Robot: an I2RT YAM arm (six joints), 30 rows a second.
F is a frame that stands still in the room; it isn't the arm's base.
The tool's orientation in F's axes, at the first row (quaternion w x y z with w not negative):
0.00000, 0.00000, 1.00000, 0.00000
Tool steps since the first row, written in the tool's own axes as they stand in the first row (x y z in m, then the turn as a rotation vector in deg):
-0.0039, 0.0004, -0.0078, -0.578, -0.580, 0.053
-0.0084, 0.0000, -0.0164, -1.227, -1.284, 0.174
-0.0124, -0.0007, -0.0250, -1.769, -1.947, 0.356
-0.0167, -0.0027, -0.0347, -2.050, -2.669, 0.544
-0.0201, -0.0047, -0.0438, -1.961, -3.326, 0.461
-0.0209, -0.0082, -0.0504, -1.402, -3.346, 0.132
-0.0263, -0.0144, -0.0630, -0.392, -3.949, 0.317
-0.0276, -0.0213, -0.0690, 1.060, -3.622, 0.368
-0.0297, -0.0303, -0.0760, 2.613, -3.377, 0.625
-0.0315, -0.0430, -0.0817, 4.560, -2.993, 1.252
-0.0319, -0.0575, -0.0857, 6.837, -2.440, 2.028
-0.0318, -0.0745, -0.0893, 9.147, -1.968, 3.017
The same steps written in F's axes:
0.0039, 0.0004, 0.0078, 0.578, -0.580, -0.053
0.0084, 0.0000, 0.0164, 1.227, -1.284, -0.174
0.0124, -0.0007, 0.0250, 1.769, -1.947, -0.356
0.0167, -0.0027, 0.0347, 2.050, -2.669, -0.544
0.0201, -0.0047, 0.0438, 1.961, -3.326, -0.461
0.0209, -0.0082, 0.0504, 1.402, -3.346, -0.132
0.0263, -0.0144, 0.0630, 0.392, -3.949, -0.317
0.0276, -0.0213, 0.0690, -1.060, -3.622, -0.368
0.0297, -0.0303, 0.0760, -2.613, -3.377, -0.625
0.0315, -0.0430, 0.0817, -4.560, -2.993, -1.252
0.0319, -0.0575, 0.0857, -6.837, -2.440, -2.028
0.0318, -0.0745, 0.0893, -9.147, -1.968, -3.017

